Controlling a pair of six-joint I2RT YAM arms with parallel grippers.
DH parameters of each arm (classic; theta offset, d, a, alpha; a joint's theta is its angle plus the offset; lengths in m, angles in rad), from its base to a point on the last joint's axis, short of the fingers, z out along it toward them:
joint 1: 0 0.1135 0.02 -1.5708
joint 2: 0 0 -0.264 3.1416
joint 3: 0.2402 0 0.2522 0
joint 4: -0.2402 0 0.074 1.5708
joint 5: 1.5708 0 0 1.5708
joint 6: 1.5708 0.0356 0 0
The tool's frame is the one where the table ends.
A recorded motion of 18 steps. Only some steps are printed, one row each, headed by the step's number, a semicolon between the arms.
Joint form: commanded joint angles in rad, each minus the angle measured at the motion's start. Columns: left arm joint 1, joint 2, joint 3, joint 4, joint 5, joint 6; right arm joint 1, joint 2, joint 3, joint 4, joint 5, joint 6.
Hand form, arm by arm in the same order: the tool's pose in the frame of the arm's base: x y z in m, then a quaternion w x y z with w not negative. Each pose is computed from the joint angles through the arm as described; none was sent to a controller.
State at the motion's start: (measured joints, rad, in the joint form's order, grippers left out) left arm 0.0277 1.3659 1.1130 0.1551 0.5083 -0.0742; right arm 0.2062 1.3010 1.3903 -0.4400 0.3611 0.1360
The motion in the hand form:
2: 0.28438 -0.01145 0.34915 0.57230 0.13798 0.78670 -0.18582; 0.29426 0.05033 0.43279 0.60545 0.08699 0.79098 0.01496
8: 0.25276 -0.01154 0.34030 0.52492 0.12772 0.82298 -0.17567; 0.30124 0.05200 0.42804 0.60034 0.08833 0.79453 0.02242
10: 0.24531 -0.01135 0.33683 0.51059 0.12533 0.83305 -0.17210; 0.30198 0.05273 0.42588 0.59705 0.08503 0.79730 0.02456
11: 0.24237 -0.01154 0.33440 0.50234 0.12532 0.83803 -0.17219; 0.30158 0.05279 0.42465 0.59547 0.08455 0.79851 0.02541
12: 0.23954 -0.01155 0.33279 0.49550 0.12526 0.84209 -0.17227; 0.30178 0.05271 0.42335 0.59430 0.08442 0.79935 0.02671
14: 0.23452 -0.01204 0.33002 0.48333 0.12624 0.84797 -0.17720; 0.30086 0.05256 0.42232 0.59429 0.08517 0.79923 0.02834
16: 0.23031 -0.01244 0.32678 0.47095 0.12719 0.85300 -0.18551; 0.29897 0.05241 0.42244 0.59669 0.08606 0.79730 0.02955
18: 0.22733 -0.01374 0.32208 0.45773 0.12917 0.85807 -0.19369; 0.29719 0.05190 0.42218 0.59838 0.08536 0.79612 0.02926
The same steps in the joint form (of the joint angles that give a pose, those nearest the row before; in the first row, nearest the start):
2: -0.0097 -0.1332 -0.0432 -0.3092 -0.0241 0.0854; -0.0043 0.0391 0.0841 0.0251 -0.0850 0.0766
8: -0.0119 -0.2378 -0.0904 -0.4944 -0.0571 0.1102; -0.0049 0.0609 0.0857 0.0336 -0.0975 0.0903
10: -0.0119 -0.2606 -0.1019 -0.5432 -0.0667 0.1186; -0.0039 0.0628 0.0816 0.0320 -0.1051 0.0895
11: -0.0127 -0.2684 -0.1080 -0.5656 -0.0677 0.1229; -0.0037 0.0608 0.0765 0.0312 -0.1074 0.0906
12: -0.0126 -0.2761 -0.1120 -0.5864 -0.0680 0.1267; -0.0045 0.0603 0.0718 0.0329 -0.1108 0.0923
14: -0.0132 -0.2895 -0.1197 -0.6208 -0.0597 0.1298; -0.0046 0.0555 0.0637 0.0365 -0.1125 0.0954
16: -0.0125 -0.2998 -0.1282 -0.6505 -0.0441 0.1304; -0.0037 0.0474 0.0553 0.0430 -0.1117 0.0971
18: -0.0162 -0.3053 -0.1400 -0.6735 -0.0314 0.1312; -0.0042 0.0393 0.0463 0.0483 -0.1120 0.0946

